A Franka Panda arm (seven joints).
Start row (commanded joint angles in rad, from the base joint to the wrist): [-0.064, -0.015, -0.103, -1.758, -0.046, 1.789, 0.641]
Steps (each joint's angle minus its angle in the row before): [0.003, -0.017, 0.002, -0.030, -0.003, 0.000, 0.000]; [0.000, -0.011, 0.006, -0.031, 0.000, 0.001, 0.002]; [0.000, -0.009, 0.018, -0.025, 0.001, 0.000, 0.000]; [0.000, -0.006, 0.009, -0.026, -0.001, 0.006, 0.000]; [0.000, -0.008, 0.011, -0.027, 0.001, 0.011, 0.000]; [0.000, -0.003, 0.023, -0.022, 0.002, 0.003, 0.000]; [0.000, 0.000, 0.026, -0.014, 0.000, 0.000, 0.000]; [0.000, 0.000, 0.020, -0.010, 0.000, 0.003, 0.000]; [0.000, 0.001, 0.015, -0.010, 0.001, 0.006, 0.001]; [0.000, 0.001, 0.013, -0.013, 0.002, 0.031, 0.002]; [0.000, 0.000, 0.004, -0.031, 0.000, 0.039, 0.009]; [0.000, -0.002, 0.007, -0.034, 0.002, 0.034, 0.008]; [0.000, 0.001, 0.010, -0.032, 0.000, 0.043, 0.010]
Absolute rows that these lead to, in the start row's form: [-0.061, -0.032, -0.101, -1.788, -0.049, 1.789, 0.641]; [-0.061, -0.043, -0.095, -1.819, -0.049, 1.790, 0.643]; [-0.061, -0.052, -0.077, -1.844, -0.048, 1.790, 0.643]; [-0.061, -0.058, -0.068, -1.870, -0.049, 1.796, 0.643]; [-0.061, -0.066, -0.057, -1.897, -0.048, 1.807, 0.643]; [-0.061, -0.069, -0.034, -1.919, -0.046, 1.810, 0.643]; [-0.061, -0.069, -0.008, -1.933, -0.046, 1.810, 0.643]; [-0.061, -0.069, 0.012, -1.943, -0.046, 1.813, 0.643]; [-0.061, -0.068, 0.027, -1.953, -0.045, 1.819, 0.644]; [-0.061, -0.067, 0.040, -1.966, -0.043, 1.850, 0.646]; [-0.061, -0.067, 0.044, -1.997, -0.043, 1.889, 0.655]; [-0.061, -0.069, 0.051, -2.031, -0.041, 1.923, 0.663]; [-0.061, -0.068, 0.061, -2.063, -0.041, 1.966, 0.673]
